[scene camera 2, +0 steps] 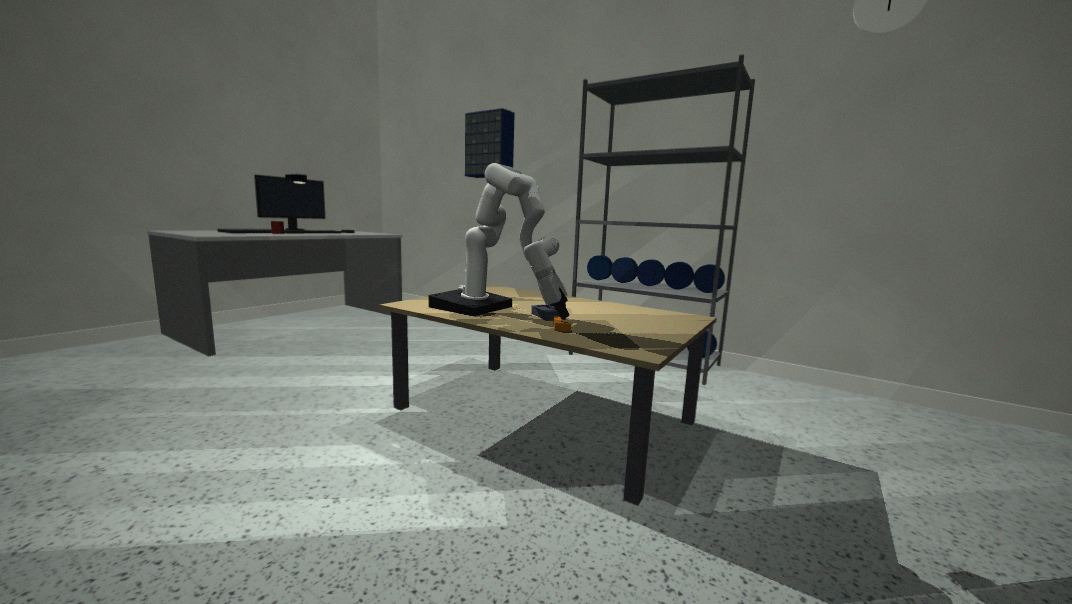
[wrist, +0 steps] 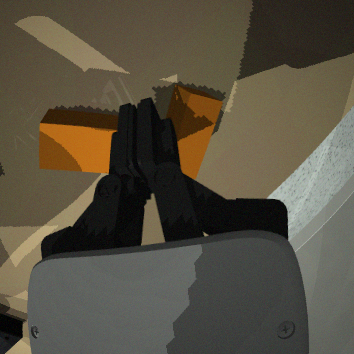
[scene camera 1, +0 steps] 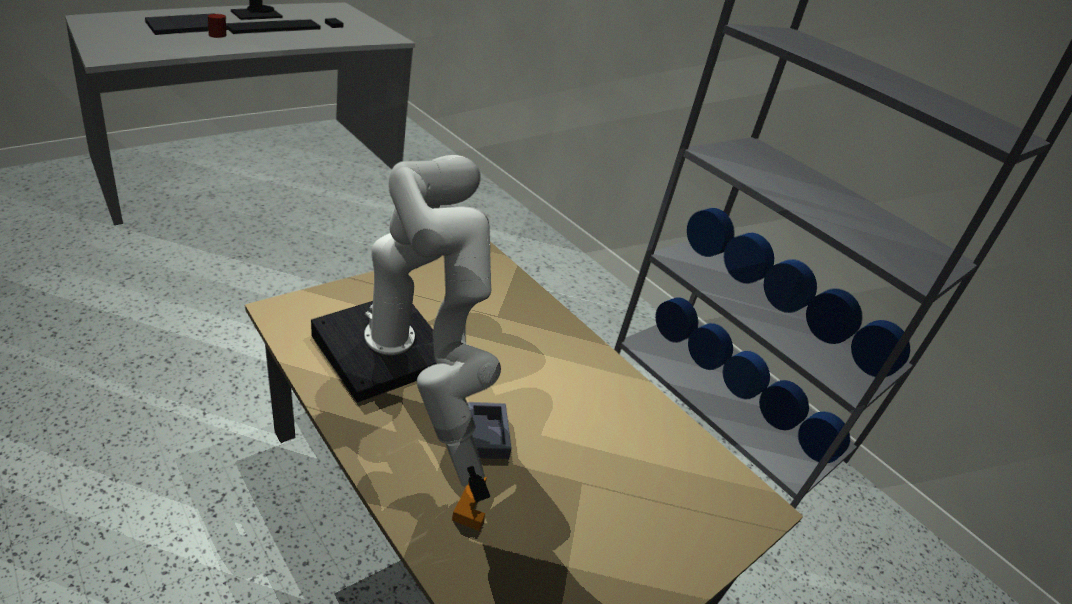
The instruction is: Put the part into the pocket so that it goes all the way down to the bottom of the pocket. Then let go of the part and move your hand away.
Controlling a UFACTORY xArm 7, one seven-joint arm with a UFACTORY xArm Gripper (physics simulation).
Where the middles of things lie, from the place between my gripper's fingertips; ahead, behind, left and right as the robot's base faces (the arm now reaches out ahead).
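The orange L-shaped block [scene camera 1: 464,513] is now 3 cm below my hand, 1 cm behind it and 1 cm to the right of it. As for the dark grey pocket [scene camera 1: 492,437], I find it 16 cm to the left of my hand, 13 cm behind it and 2 cm below it.
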